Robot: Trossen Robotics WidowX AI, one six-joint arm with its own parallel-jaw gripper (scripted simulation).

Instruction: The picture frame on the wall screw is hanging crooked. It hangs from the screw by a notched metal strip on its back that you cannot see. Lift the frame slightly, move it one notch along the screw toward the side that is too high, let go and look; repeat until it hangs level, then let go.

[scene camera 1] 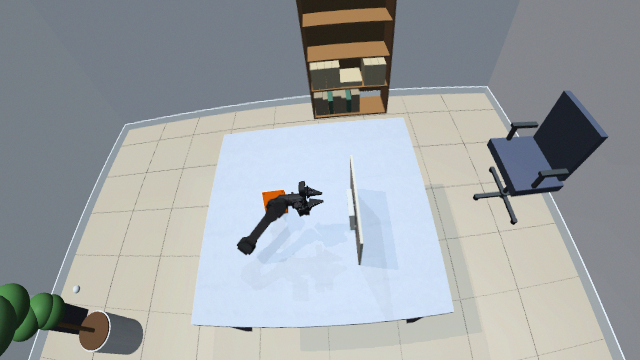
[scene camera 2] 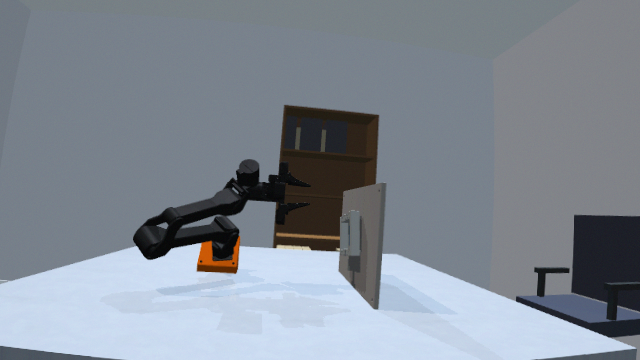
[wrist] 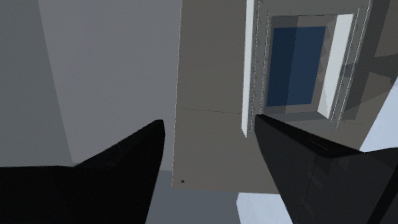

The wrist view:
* gripper: 209, 124
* picture frame: 299, 69
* grey wall panel: 211, 152
